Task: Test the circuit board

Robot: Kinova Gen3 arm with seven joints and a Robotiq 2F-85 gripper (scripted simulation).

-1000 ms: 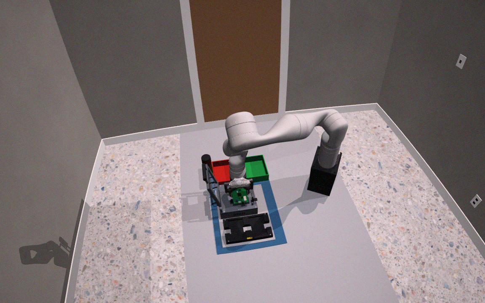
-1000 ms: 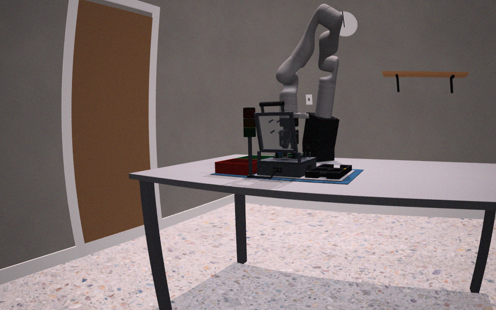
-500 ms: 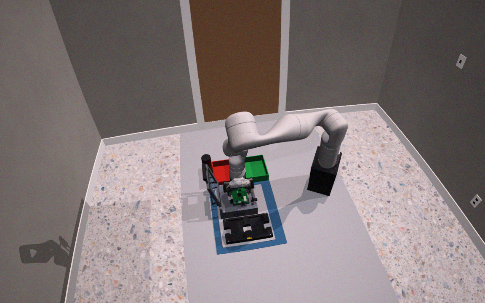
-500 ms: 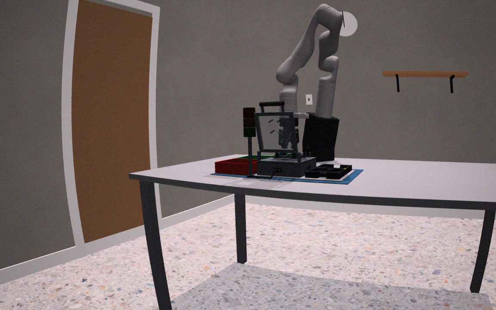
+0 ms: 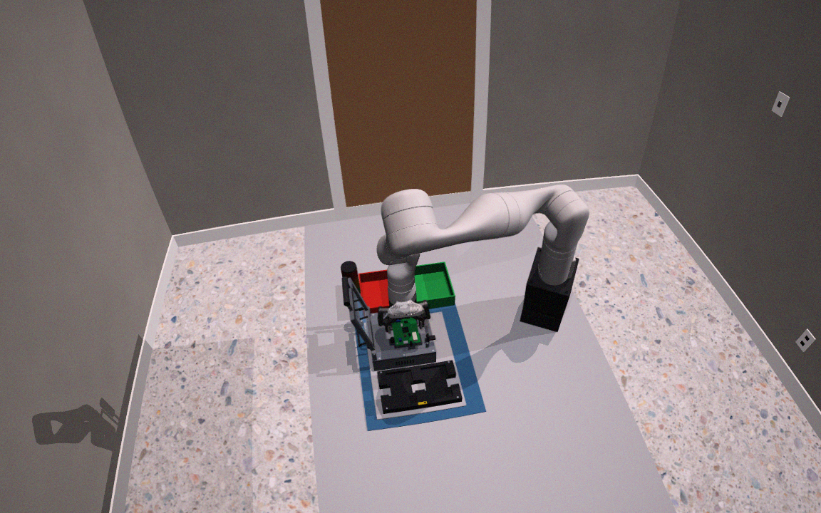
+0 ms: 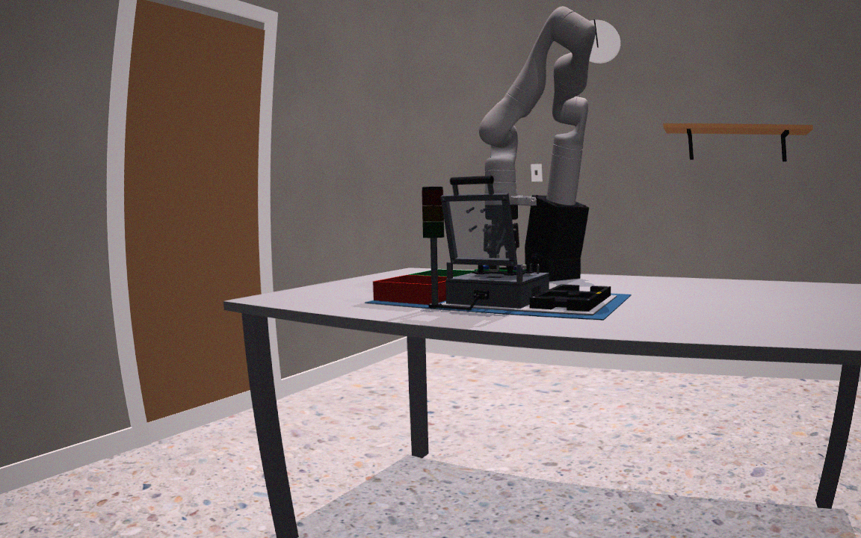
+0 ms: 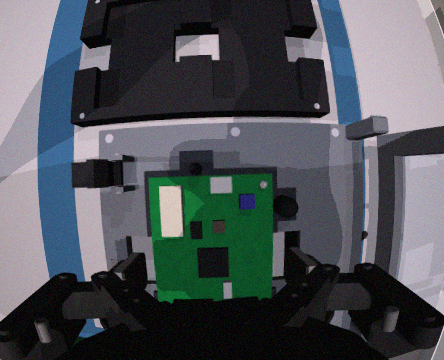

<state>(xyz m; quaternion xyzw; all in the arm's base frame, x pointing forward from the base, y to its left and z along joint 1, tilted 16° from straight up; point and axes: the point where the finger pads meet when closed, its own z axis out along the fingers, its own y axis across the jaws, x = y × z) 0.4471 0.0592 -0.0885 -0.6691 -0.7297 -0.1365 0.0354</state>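
My gripper is now right at the green circuit board. Also, from my hand: red bin (6 cm ahead, 19 cm to the right, 6 cm below); then latch hook (7 cm behind, 5 cm to the left, 1 cm above); then lid (12 cm ahead, 1 cm to the left, 11 cm above).
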